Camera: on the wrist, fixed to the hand. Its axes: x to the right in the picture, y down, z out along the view.
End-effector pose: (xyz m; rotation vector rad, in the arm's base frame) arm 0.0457 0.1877 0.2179 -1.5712 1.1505 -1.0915
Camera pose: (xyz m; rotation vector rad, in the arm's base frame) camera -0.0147 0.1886 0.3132 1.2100 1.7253 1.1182
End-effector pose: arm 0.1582 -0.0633 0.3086 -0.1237 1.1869 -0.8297
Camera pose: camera 0.0501 -0.0949 0.3143 1.3599 0.2895 2.0340
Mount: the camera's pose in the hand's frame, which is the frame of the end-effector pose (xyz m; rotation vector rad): 0.0021 -0.0798 -0.0797 0.1761 -0.1737 -3.0994
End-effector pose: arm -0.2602 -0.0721 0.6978 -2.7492 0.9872 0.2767
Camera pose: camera -0.1989 -0.0335 0.7843 -0.9607 -2.6300 -0.1952
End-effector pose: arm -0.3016 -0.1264 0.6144 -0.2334 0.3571 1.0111
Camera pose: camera -0.2467 -0.1938 0.5425 -0.2308 -0.3090 -2.0385
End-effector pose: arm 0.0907 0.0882 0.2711 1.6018 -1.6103 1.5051
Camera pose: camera 0.1306 0.1757 0.3301 1.5329 1.4240 -0.4810
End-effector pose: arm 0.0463 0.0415 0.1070 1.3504 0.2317 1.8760
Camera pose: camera 0.0165 0.1192 0.0308 -0.0412 1.2219 -0.9276
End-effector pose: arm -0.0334 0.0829 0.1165 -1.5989 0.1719 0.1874
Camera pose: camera -0.0123 0.0062 0.1964 -0.1284 -2.1535 -1.8804
